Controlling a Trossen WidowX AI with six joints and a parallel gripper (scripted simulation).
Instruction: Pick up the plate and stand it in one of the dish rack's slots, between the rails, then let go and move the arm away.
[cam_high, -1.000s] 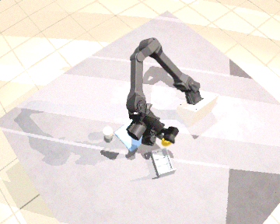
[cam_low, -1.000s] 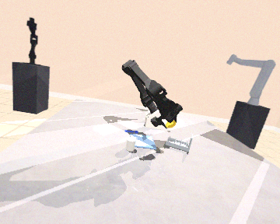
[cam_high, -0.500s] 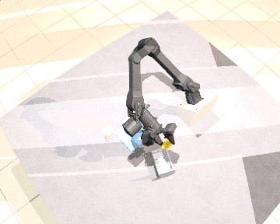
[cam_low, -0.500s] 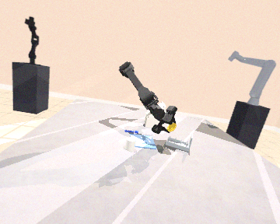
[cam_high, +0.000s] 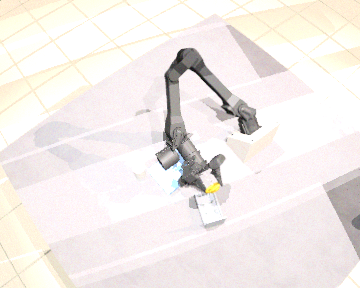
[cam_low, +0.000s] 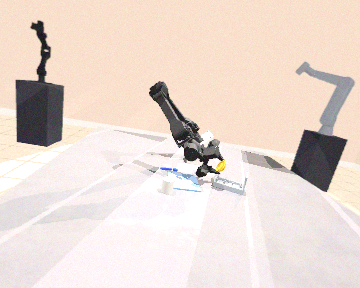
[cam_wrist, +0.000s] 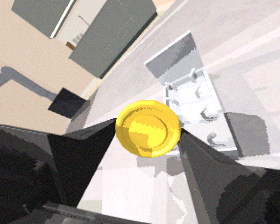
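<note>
Right now the dish rack is 5 cm below my gripper tip, 4 cm ahead of it and 3 cm to the left of it. Round my gripper tip: cream cup: 24 cm to the right, 17 cm ahead, 4 cm below; then blue spoon: 23 cm to the right, 7 cm below, 5 cm behind; then plate: 1 cm to the right.
</note>
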